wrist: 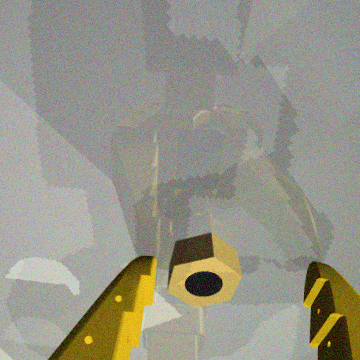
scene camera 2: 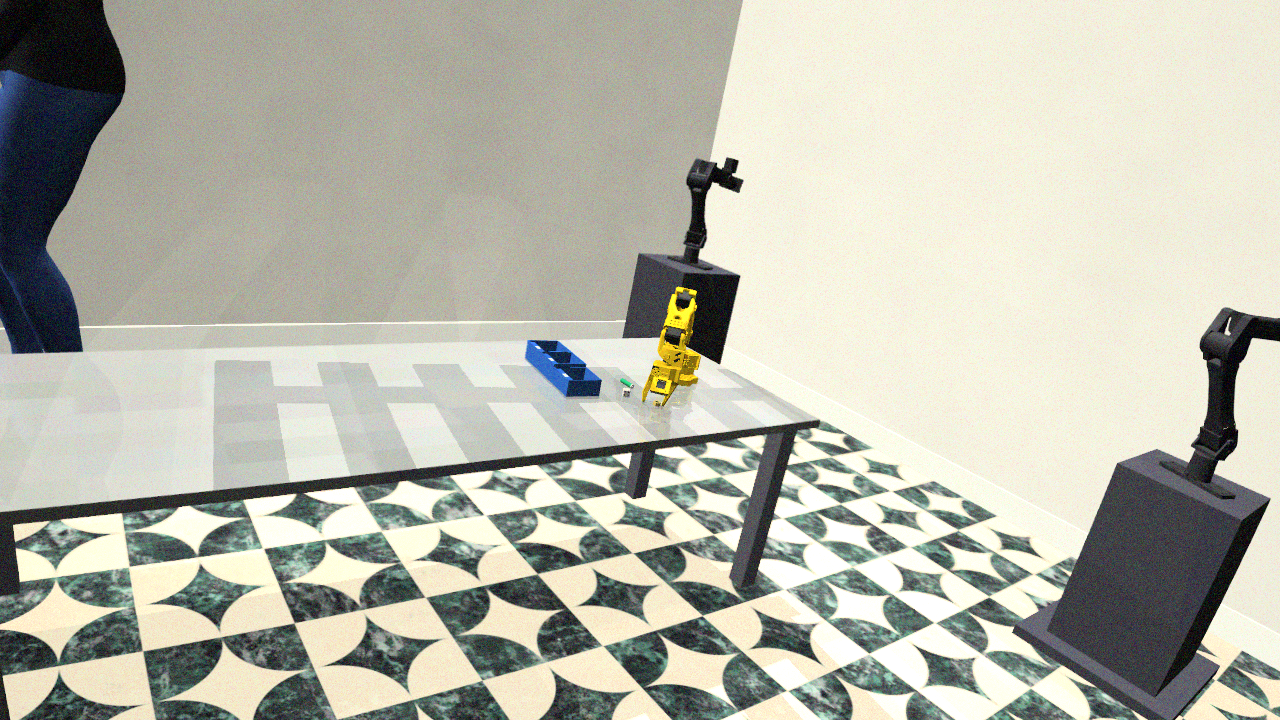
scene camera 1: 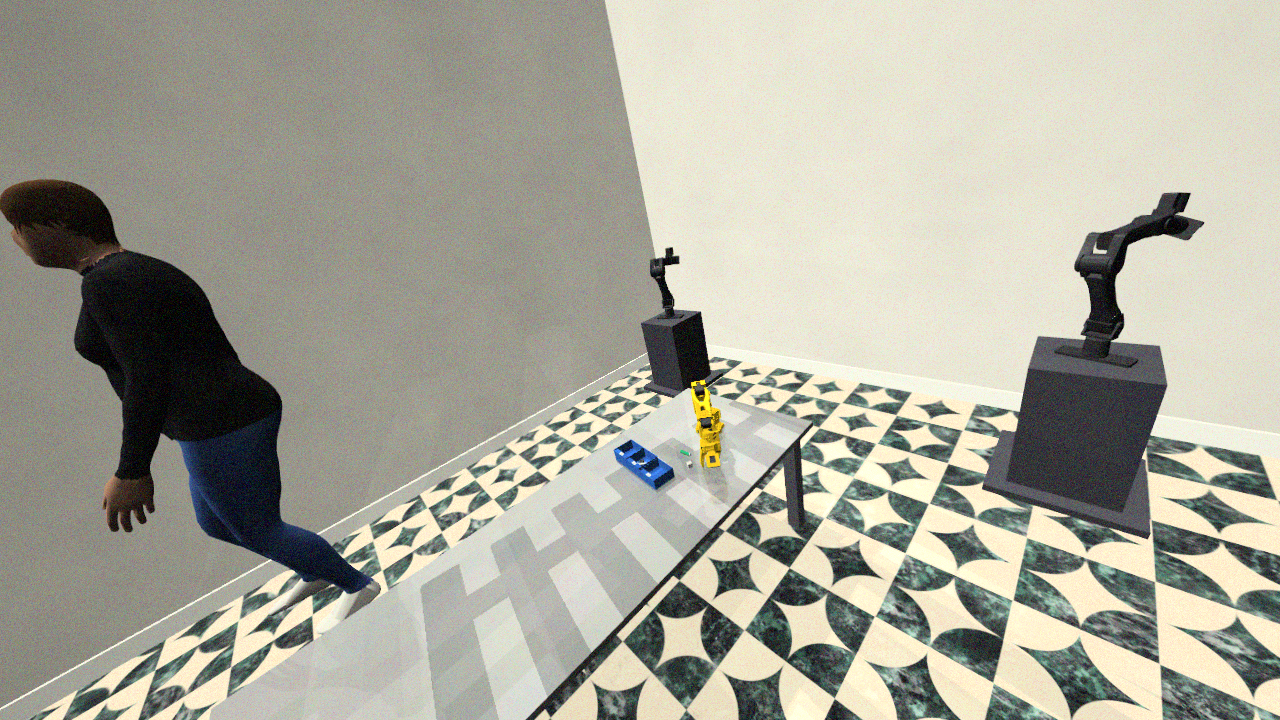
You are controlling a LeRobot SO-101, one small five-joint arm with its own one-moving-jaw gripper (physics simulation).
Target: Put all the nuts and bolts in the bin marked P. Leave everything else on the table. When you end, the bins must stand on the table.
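There's a brass hex nut (wrist: 203, 269) here, and a blue three-compartment bin block (scene camera 2: 568, 373) as well. You'd find that block in the other scene view too (scene camera 1: 655, 472), but in the wrist view the block is out of frame.
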